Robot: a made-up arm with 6 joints. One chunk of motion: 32 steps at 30 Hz.
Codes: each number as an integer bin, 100 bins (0 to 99) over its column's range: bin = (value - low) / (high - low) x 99, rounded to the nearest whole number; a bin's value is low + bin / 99 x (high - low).
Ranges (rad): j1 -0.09..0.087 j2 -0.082..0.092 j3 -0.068..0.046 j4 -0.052..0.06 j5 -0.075..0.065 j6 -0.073..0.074
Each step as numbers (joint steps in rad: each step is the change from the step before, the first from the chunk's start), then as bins.
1 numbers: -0.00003 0.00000 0.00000 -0.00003 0.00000 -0.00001
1 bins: 50 47 59 46 53 49
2 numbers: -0.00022 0.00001 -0.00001 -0.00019 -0.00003 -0.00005
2 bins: 50 47 59 46 53 49
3 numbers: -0.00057 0.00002 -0.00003 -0.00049 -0.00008 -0.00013
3 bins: 50 47 59 46 53 49
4 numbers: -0.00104 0.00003 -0.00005 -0.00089 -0.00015 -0.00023
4 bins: 50 47 59 45 53 49
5 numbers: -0.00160 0.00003 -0.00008 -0.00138 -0.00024 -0.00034
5 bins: 49 47 59 45 53 49
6 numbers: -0.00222 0.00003 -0.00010 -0.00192 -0.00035 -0.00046
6 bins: 49 47 59 44 53 49
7 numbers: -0.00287 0.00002 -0.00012 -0.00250 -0.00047 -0.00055
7 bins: 49 47 59 44 53 49
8 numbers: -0.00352 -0.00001 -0.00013 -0.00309 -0.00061 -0.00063
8 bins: 48 47 59 43 53 49
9 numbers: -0.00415 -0.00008 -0.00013 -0.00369 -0.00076 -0.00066
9 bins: 48 47 59 43 52 49
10 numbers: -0.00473 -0.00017 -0.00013 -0.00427 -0.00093 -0.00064
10 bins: 48 47 59 42 52 49
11 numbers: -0.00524 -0.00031 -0.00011 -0.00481 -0.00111 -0.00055
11 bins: 47 46 59 42 52 49
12 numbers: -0.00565 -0.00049 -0.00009 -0.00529 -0.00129 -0.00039
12 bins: 47 46 59 41 52 49
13 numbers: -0.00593 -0.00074 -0.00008 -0.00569 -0.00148 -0.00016
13 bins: 47 46 59 41 52 49
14 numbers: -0.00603 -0.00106 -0.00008 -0.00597 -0.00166 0.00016
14 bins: 47 46 59 41 52 49
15 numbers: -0.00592 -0.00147 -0.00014 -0.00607 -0.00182 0.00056
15 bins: 47 46 59 41 52 50
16 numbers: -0.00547 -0.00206 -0.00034 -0.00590 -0.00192 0.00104
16 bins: 47 45 59 41 52 50
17 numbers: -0.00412 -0.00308 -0.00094 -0.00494 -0.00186 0.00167
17 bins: 48 45 58 42 52 50
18 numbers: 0.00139 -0.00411 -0.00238 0.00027 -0.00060 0.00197
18 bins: 51 44 57 46 53 50
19 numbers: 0.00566 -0.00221 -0.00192 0.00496 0.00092 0.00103
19 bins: 54 45 57 50 54 50
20 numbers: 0.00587 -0.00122 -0.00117 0.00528 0.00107 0.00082
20 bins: 54 46 58 51 54 50
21 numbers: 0.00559 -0.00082 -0.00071 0.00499 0.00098 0.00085
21 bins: 53 46 58 50 54 50
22 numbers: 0.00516 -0.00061 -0.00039 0.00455 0.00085 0.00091
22 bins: 53 46 59 50 54 50
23 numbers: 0.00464 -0.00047 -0.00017 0.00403 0.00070 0.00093
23 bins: 53 46 59 50 54 50
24 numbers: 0.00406 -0.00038 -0.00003 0.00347 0.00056 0.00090
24 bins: 53 46 59 49 53 50
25 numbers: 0.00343 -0.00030 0.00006 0.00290 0.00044 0.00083
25 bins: 52 46 59 49 53 50
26 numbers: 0.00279 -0.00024 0.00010 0.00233 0.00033 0.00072
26 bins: 52 47 59 48 53 50
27 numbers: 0.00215 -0.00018 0.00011 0.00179 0.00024 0.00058
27 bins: 52 47 59 48 53 50
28 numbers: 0.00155 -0.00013 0.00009 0.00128 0.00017 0.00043
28 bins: 51 47 59 47 53 49
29 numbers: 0.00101 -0.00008 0.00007 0.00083 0.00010 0.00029
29 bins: 51 47 59 47 53 49
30 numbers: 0.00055 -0.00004 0.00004 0.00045 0.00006 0.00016
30 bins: 51 47 59 46 53 49
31 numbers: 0.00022 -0.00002 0.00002 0.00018 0.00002 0.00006
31 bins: 50 47 59 46 53 49
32 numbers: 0.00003 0.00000 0.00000 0.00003 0.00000 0.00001
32 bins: 50 47 59 46 53 49
